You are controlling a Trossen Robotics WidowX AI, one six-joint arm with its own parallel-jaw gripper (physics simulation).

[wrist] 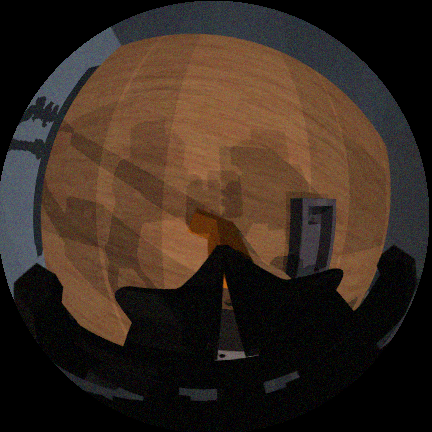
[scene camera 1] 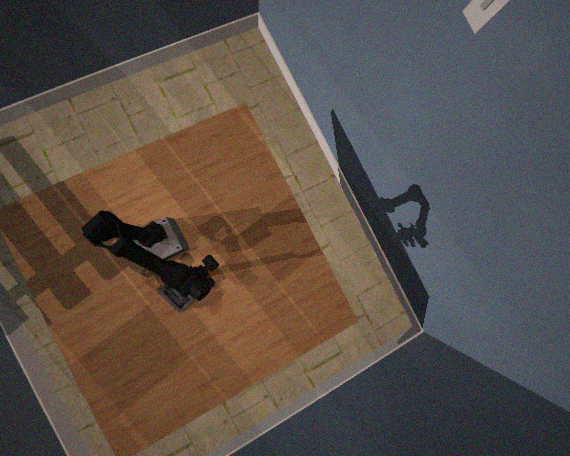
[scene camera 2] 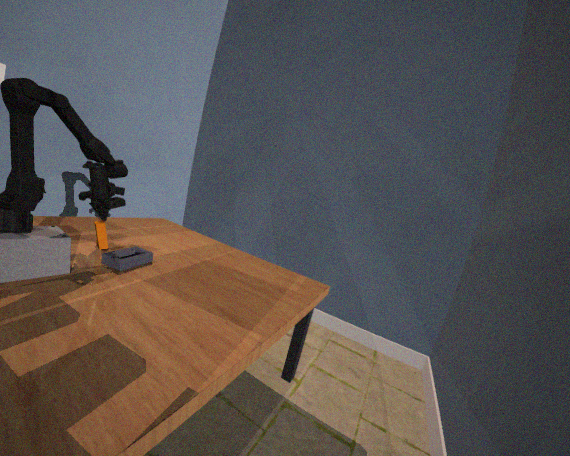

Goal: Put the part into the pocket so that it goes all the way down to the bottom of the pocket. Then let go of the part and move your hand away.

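Places are measured from the arm's base along level axes (x right, y back, z down), in millimetres.
Pixels of known places: gripper, fingertip midpoint: (wrist: 221, 249) (scene camera 1: 204, 275) (scene camera 2: 104, 220); arm's base, link origin: (scene camera 1: 157, 233) (scene camera 2: 14, 230).
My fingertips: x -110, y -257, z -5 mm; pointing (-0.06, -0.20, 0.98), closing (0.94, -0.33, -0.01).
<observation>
For each thing: its top centre in the pictures, then the offset to it from my fingertips. Level surfaces: height alone.
- orange part, top centre: (wrist: 214, 259) (scene camera 2: 101, 220) (scene camera 1: 204, 273) dx -3, dy +9, dz -1 mm
- grey-blue block with the pocket, top centre: (wrist: 319, 239) (scene camera 2: 129, 252) (scene camera 1: 176, 295) dx +175, dy -32, dz +73 mm
- wooden table, surface height: dz +109 mm
The orange part (scene camera 1: 215, 272) (scene camera 2: 101, 237) (wrist: 204, 221) is a tall block that stands on end on the table, outside the pocket. The grey-blue block with the pocket (scene camera 1: 184, 305) (scene camera 2: 131, 262) (wrist: 296, 235) lies flat beside it, to its right in the scene camera 2 view and the wrist view. My gripper (scene camera 2: 103, 219) (wrist: 221, 249) is shut with nothing between the fingers. It points down, with its tips close above the part's top in the scene camera 2 view. The fingers hide some of the part in the wrist view, and the arm hides much of it in the scene camera 1 view.
The arm's grey base block (scene camera 1: 175, 241) (scene camera 2: 37, 257) (wrist: 232, 355) stands close to the part and the pocket block. The wooden table (scene camera 1: 225, 345) (scene camera 2: 210, 310) (wrist: 200, 75) carries them all and has several arm shadows on it. Blue walls stand beyond the table.
</observation>
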